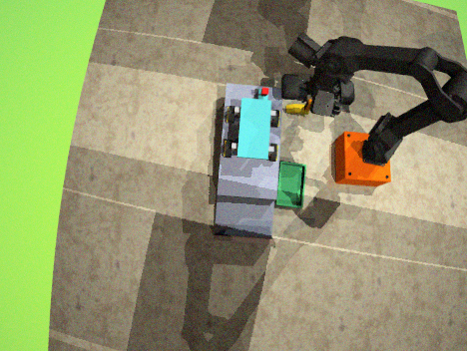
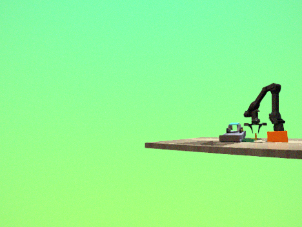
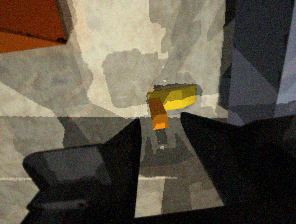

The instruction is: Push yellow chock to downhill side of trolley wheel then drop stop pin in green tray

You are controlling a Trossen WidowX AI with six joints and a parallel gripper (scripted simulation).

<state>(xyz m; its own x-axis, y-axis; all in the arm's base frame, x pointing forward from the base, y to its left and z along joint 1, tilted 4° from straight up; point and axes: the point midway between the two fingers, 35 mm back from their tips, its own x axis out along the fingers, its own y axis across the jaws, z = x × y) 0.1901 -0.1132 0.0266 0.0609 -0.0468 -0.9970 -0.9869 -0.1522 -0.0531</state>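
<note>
My gripper tip is now 4 cm above the yellow chock, 2 cm short of it and 1 cm to the right of it. Also, from my gripper tip: cyan trolley: 14 cm to the left, 14 cm ahead, 5 cm above; red-headed stop pin: 13 cm ahead, 7 cm above, 4 cm to the left; grey ramp: 14 cm to the left, 14 cm ahead, 1 cm below.
</note>
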